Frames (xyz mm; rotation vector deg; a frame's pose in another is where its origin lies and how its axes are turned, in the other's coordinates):
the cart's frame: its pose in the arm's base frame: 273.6 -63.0 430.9 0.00 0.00 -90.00
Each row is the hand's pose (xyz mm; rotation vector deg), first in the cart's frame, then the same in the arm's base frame.
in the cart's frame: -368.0 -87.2 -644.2 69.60 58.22 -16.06
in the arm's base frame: 186.4 305.0 -213.3 102.31 -9.11 -83.90
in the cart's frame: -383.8 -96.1 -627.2 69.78 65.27 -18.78
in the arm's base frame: 177.5 320.8 -196.3 108.57 -3.63 -83.90
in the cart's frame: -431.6 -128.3 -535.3 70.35 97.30 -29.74
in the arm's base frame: 145.3 368.6 -104.4 136.53 21.95 -78.12
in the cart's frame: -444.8 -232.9 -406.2 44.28 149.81 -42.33
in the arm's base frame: 40.7 381.8 24.7 -144.26 -78.44 50.68
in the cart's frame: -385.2 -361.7 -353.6 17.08 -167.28 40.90
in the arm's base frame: -88.1 322.2 77.3 -97.61 -119.81 19.75
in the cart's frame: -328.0 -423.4 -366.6 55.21 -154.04 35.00
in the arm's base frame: -149.8 265.0 64.3 -65.60 -138.90 10.91
